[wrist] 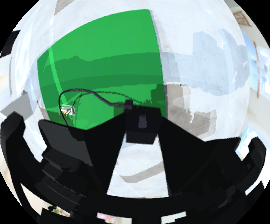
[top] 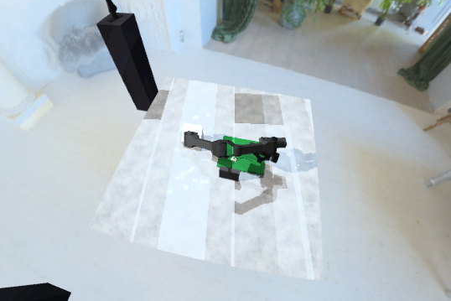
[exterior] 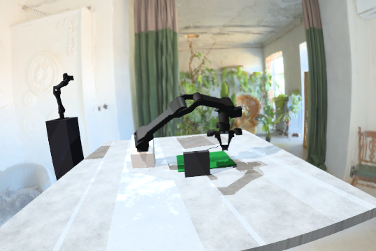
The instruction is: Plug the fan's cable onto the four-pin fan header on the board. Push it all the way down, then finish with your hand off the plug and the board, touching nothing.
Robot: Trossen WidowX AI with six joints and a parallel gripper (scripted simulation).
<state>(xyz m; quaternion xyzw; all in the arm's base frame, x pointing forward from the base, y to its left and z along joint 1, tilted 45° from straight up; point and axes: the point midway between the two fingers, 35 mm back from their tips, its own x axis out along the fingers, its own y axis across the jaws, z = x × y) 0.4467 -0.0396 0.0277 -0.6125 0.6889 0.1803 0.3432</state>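
Now: gripper tip 110 mm past the green board, 90 mm above it and 50 mm to the right of it. The rest, counted from my gripper tip: dark plug 10 mm to the right; white header 160 mm behind, 80 mm below; black fan 170 mm behind, 120 mm to the right, 20 mm below.
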